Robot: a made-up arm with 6 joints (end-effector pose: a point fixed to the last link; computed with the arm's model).
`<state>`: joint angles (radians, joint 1 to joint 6).
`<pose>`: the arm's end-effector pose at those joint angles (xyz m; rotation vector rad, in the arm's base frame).
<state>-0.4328 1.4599 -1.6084 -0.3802 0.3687 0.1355</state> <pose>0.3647 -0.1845 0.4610 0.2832 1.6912 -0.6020</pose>
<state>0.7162 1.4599 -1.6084 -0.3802 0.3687 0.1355</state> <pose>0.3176 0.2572 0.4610 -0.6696 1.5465 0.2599</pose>
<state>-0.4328 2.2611 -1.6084 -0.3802 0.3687 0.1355</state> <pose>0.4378 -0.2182 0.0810 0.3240 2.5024 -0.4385</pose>
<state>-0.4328 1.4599 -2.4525 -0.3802 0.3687 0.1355</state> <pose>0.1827 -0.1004 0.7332 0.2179 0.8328 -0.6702</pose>
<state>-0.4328 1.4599 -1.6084 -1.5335 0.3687 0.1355</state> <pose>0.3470 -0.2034 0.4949 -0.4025 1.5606 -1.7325</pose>
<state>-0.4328 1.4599 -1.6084 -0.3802 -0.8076 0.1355</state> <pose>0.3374 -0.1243 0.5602 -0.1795 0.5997 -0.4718</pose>
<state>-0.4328 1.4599 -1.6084 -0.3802 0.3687 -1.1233</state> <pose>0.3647 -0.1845 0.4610 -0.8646 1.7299 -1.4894</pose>
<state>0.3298 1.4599 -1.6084 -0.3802 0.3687 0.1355</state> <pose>0.3912 0.1186 0.4610 -0.3588 1.6399 -0.0309</pose>
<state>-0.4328 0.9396 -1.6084 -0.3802 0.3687 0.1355</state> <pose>0.1870 -0.1024 0.6264 0.2452 1.1621 -0.6550</pose>
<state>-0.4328 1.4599 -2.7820 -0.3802 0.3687 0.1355</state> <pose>0.0672 -0.0470 0.7795 0.1875 0.4981 -0.6729</pose>
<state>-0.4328 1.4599 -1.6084 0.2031 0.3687 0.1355</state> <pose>0.3745 -0.1644 0.4591 0.5769 1.5955 -0.0187</pose>
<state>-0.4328 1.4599 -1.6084 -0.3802 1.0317 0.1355</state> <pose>0.3270 -0.1888 0.4024 0.5923 2.2933 -0.6241</pose>
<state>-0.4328 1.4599 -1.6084 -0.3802 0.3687 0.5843</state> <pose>0.3647 -0.1845 0.4610 0.6413 1.5588 -0.2671</pose>
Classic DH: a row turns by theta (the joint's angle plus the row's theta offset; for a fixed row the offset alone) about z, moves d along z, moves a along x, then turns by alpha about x. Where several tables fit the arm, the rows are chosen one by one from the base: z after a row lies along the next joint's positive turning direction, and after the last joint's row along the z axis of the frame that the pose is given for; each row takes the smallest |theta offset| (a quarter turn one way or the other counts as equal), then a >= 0, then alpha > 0; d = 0 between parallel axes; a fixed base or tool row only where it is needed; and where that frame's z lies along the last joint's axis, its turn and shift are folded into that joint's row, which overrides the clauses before.
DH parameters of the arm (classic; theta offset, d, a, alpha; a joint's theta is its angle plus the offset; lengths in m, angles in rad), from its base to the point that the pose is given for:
joint 1: 0 0.176 0 -1.5708
joint 2: 0.1369 0 -0.1979 0
joint 3: 1.3467 0 -0.0269 1.5708
joint 4: 0 0.3125 0 -1.5708
joint 5: 0 0 0.0004 1.5708
joint 6: 0 0.1074 0 0

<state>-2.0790 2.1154 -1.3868 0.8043 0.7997 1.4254</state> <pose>-0.1552 -0.3930 0.0767 2.4604 -1.1924 0.7543</pose>
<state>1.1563 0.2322 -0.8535 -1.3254 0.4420 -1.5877</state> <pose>0.0879 0.0882 0.5257 -1.2044 -0.0763 -1.7586</pose>
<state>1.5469 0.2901 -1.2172 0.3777 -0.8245 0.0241</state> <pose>0.0275 -0.0619 0.6383 0.4129 -0.0291 1.8437</pose>
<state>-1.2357 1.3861 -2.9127 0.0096 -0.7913 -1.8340</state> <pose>-0.0431 0.1216 0.7572 0.3716 -1.1866 -2.8035</pose>
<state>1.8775 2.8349 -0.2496 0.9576 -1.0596 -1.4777</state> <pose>0.0876 -0.0235 -0.0743 -2.6302 0.4511 -1.0630</pose>
